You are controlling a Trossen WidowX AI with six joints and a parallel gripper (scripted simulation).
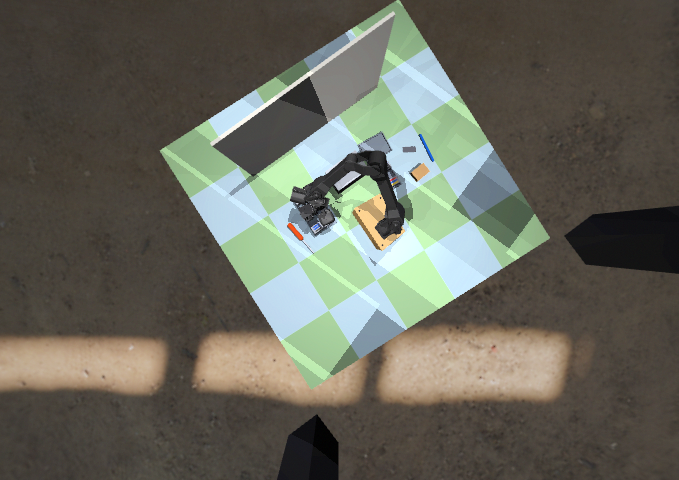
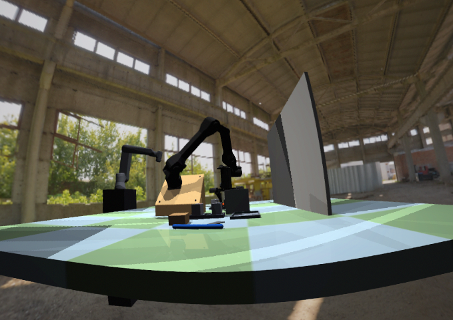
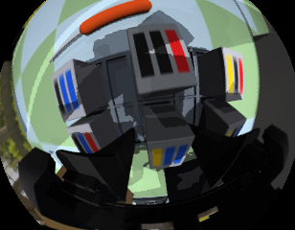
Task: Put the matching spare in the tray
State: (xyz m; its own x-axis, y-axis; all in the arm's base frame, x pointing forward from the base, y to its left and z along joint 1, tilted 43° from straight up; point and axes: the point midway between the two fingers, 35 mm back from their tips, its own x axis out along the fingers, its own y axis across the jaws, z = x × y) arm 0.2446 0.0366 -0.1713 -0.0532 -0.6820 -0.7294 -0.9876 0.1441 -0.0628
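Now: gripper tip 30 mm below the yellow-and-blue striped spare. Round my gripper tip: tall grey panel: 290 mm ahead, 190 mm to the right, 210 mm above; dark flat tray: 60 mm ahead, 360 mm to the right, 10 mm below; grey mounted unit: 40 mm ahead, 170 mm to the right, 30 mm above.
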